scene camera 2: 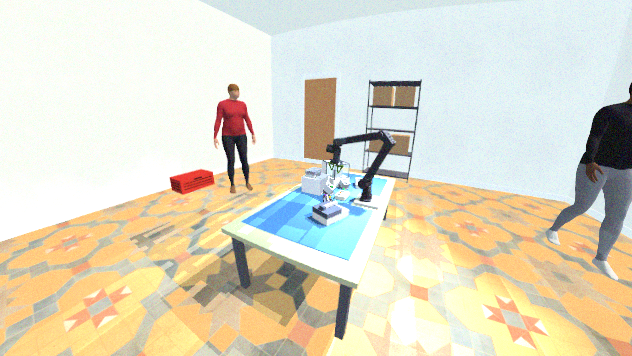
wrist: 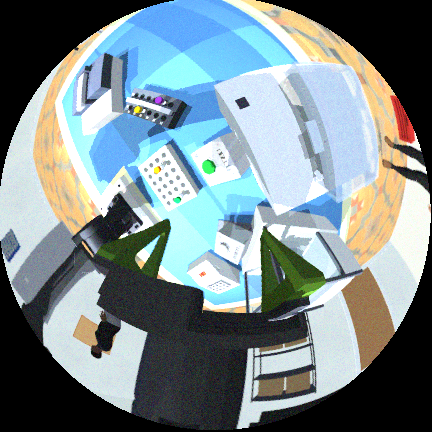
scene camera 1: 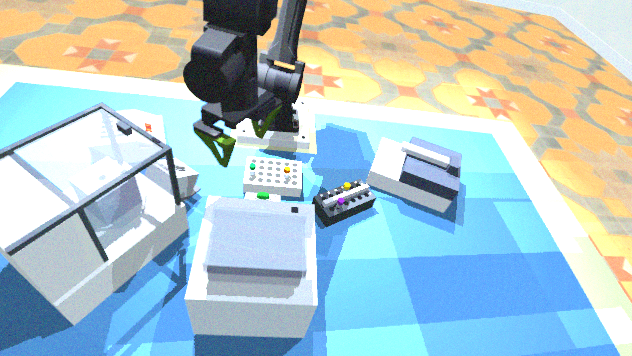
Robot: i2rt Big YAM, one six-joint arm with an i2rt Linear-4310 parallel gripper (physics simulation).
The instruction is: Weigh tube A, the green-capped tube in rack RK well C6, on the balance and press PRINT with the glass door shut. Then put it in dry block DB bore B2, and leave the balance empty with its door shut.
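Where they show: gripper, fingertip midpoint: (scene camera 2: pixel 334 172) (wrist: pixel 214 228) (scene camera 1: pixel 242 150); arm's base, link origin: (scene camera 2: pixel 366 199) (wrist: pixel 124 214) (scene camera 1: pixel 275 120).
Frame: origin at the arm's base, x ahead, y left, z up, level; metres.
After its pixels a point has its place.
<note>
A white rack (scene camera 1: pixel 273 189) {x 0.237, y -0.009, z -0.004 m} (wrist: pixel 169 176) {x 0.208, y -0.008, z 0.007 m} holds the green-capped tube (scene camera 1: pixel 252 167) {x 0.206, y -0.057, z 0.031 m} (wrist: pixel 177 200) {x 0.202, y -0.057, z 0.032 m} near one corner and an orange-capped tube (scene camera 1: pixel 287 171) {x 0.212, y 0.019, z 0.029 m} (wrist: pixel 157 170) {x 0.208, y 0.016, z 0.032 m}. Well labels are not readable. My gripper (scene camera 1: pixel 242 150) {x 0.293, y -0.077, z 0.159 m} (scene camera 2: pixel 335 170) {x 0.293, y -0.077, z 0.159 m} (wrist: pixel 214 228) {x 0.293, y -0.077, z 0.159 m} is open and empty, above the table on the balance side of the rack. The glass-walled balance (scene camera 1: pixel 55 272) {x 0.494, y -0.316, z 0.108 m} stands at the left in scene camera 1; its door position is hard to tell. A black block (scene camera 1: pixel 345 212) {x 0.304, y 0.142, z 0.006 m} (wrist: pixel 176 116) {x 0.293, y 0.087, z -0.005 m} with two rows of bores, apparently the dry block, holds a yellow-capped tube (scene camera 1: pixel 347 186) {x 0.254, y 0.148, z 0.033 m} (wrist: pixel 137 109) {x 0.250, y 0.146, z 0.034 m} and a purple-capped tube (scene camera 1: pixel 341 201) {x 0.297, y 0.128, z 0.034 m} (wrist: pixel 158 100) {x 0.293, y 0.125, z 0.034 m}.
A large white machine (scene camera 1: pixel 252 315) {x 0.542, y -0.051, z 0.066 m} (wrist: pixel 260 135) {x 0.380, y -0.027, z 0.113 m} with a clear lid stands before the rack, beside a box with a green knob (scene camera 1: pixel 263 195) {x 0.299, y -0.034, z 0.049 m} (wrist: pixel 209 166) {x 0.299, y -0.035, z 0.050 m}. A lidded device (scene camera 1: pixel 400 190) {x 0.227, y 0.293, z -0.004 m} (wrist: pixel 102 112) {x 0.168, y 0.245, z 0.023 m} stands at the right. Two small white boxes (wrist: pixel 232 242) {x 0.251, y -0.196, z 0.048 m} (wrist: pixel 215 272) {x 0.140, y -0.296, z 0.035 m} stand near the balance.
</note>
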